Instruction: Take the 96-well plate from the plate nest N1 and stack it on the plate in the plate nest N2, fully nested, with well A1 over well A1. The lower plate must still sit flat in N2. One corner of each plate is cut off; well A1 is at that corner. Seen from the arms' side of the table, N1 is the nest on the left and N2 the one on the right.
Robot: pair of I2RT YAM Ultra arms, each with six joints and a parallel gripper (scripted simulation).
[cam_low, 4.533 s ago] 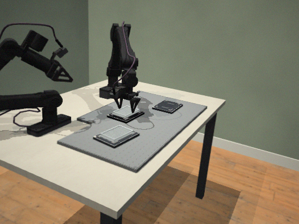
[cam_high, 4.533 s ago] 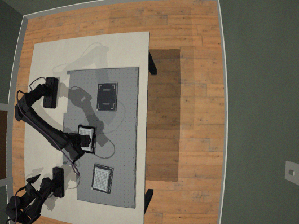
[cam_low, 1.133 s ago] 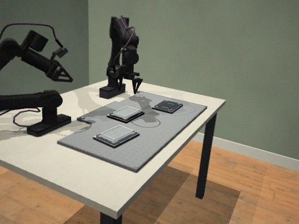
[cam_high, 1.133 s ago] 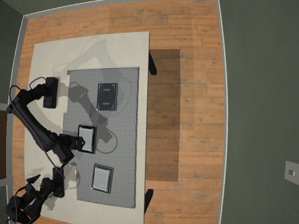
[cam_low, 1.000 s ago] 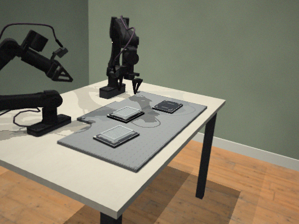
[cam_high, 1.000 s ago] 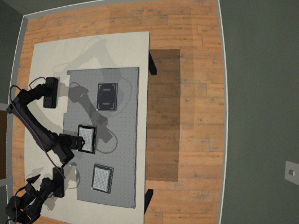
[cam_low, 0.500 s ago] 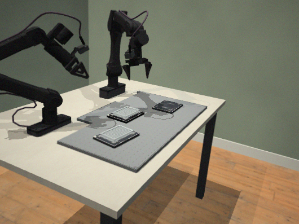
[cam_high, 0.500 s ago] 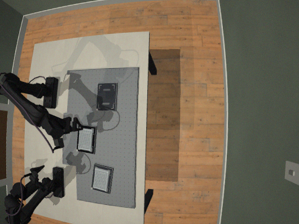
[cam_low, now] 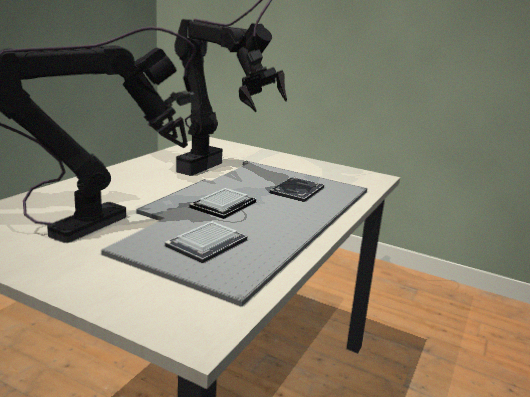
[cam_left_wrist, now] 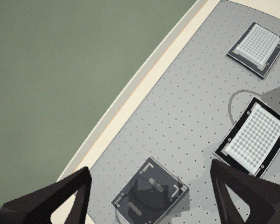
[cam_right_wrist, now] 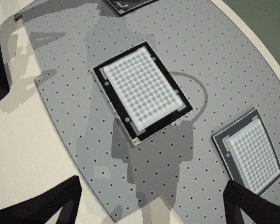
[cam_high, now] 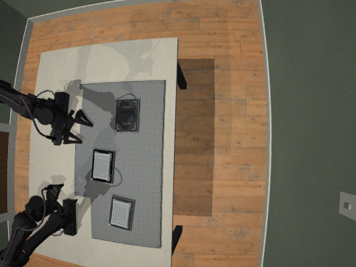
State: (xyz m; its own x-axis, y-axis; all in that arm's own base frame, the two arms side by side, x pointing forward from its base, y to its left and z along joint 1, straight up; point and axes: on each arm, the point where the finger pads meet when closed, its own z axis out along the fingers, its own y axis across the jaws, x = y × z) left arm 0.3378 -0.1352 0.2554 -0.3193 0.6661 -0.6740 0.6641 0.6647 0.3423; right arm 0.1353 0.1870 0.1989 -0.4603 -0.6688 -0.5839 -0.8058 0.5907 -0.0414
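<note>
Now: right hand 9 cm short of the black nest, 11 cm to the right of it and 20 cm above it.
</note>
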